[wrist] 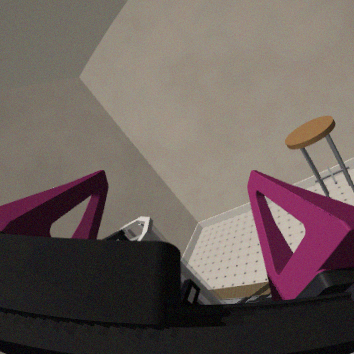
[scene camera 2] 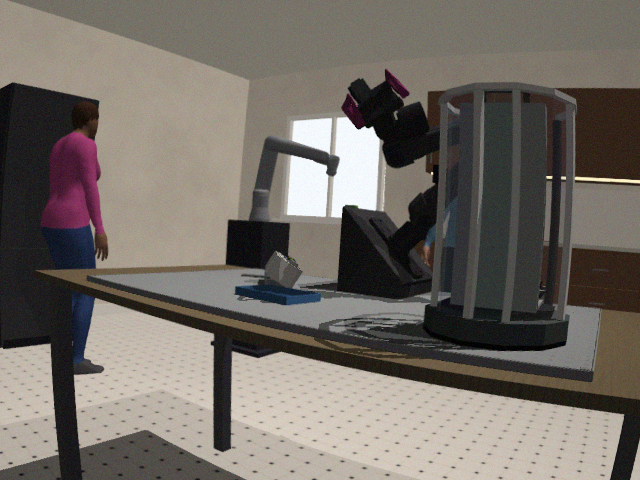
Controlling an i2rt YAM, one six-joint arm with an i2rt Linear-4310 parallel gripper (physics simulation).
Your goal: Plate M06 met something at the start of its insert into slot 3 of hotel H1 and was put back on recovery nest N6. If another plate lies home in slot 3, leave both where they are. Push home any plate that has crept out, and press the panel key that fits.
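Seen in the pictures: gripper, fingertip midpoint: (wrist: 177,177) (scene camera 2: 368,82); arm's base at its link origin: (scene camera 2: 395,248).
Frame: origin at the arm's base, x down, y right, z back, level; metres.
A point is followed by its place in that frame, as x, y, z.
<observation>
My gripper (scene camera 2: 369,88) {-0.347, -0.067, -0.346} (wrist: 177,177) {-0.347, -0.067, -0.346} is open and empty, its magenta fingers wide apart. It is raised high above the table, left of the tall round cage. The cage (scene camera 2: 496,330) {0.084, -0.392, -0.536} stands at the right of the scene view on a dark base, with pale posts and tall grey-green panels inside; I cannot tell whether it is hotel H1. A blue tray (scene camera 2: 276,294) {0.095, 0.070, -0.425} lies on the grey mat, with a tilted light grey block (scene camera 2: 282,269) {0.061, 0.168, -0.272} at its back edge. Plate M06, nest N6, slot 3 and readable panel keys cannot be made out in either view.
A black wedge-shaped stand (scene camera 2: 364,253) {0.014, 0.034, -0.117} is beside the arm's base on the table mat (scene camera 2: 170,289) {0.111, 0.304, -0.504}. A grey robot arm (scene camera 2: 265,167) stands behind on a black cabinet. A person in pink (scene camera 2: 72,180) stands at the left. A stool (wrist: 310,132) shows in the wrist view.
</observation>
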